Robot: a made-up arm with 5 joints.
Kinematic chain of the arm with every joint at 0, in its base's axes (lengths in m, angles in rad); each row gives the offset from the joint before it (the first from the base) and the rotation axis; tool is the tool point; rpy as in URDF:
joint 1: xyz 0 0 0.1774 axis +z
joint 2: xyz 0 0 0 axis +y
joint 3: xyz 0.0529 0 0.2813 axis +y
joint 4: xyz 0.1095 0 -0.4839 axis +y
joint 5: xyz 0.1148 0 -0.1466 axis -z
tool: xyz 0 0 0 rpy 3.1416 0 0
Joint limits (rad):
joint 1: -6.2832..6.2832
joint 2: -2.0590..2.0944
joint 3: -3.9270..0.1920
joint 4: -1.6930..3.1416
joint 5: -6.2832..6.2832
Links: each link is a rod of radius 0.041 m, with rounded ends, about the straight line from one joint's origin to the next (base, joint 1, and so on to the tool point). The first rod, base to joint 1, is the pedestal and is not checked.
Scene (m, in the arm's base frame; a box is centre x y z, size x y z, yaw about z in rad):
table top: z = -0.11
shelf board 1: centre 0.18 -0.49 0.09 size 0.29 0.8 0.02 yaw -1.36
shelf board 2: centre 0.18 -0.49 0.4 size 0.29 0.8 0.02 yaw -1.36
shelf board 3: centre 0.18 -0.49 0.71 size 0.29 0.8 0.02 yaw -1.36
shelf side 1: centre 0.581 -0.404 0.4 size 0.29 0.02 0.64 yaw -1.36
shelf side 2: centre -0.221 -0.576 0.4 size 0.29 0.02 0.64 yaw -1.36
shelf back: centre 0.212 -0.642 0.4 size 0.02 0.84 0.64 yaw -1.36
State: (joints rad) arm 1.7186 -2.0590 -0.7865 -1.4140 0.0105
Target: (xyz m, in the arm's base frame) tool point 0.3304 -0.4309 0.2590
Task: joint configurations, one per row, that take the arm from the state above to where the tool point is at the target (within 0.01 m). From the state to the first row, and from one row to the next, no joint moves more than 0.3 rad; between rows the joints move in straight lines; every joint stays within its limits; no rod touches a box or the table.
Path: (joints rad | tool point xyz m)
1: 1.6972 -2.0420 -0.6194 -1.4982 0.0105 | 0.0420 -0.3306 0.5559
2: 1.6759 -2.0249 -0.4523 -1.5823 0.0105 | 0.0262 -0.2486 0.5479
3: 1.3914 -1.8625 -0.3866 -1.5383 0.0105 | -0.0279 -0.1540 0.5840
4: 1.1070 -1.7000 -0.3209 -1.4944 0.0105 | -0.0260 -0.0520 0.5973
5: 0.8226 -1.5376 -0.2552 -1.4504 0.0105 | 0.0268 0.0289 0.5872
6: 0.5381 -1.3751 -0.1895 -1.4064 0.0105 | 0.1122 0.0670 0.5544
7: 0.2537 -1.2126 -0.1238 -1.3625 0.0105 | 0.2035 0.0528 0.5013
8: -0.0307 -1.0502 -0.0581 -1.3185 0.0105 | 0.2735 -0.0084 0.4313
9: -0.3152 -0.8877 0.0076 -1.2745 0.0105 | 0.3014 -0.0983 0.3487
10: -0.5996 -0.7253 0.0733 -1.2305 0.0105 | 0.2790 -0.1907 0.2590
11: -0.7053 -0.5865 -0.0971 -1.0180 0.0105 | 0.3116 -0.2653 0.2679
12: -0.8110 -0.4477 -0.2676 -0.8054 0.0105 | 0.3293 -0.3466 0.2677
13: -0.9167 -0.3089 -0.4381 -0.5929 0.0105 | 0.3304 -0.4309 0.2590

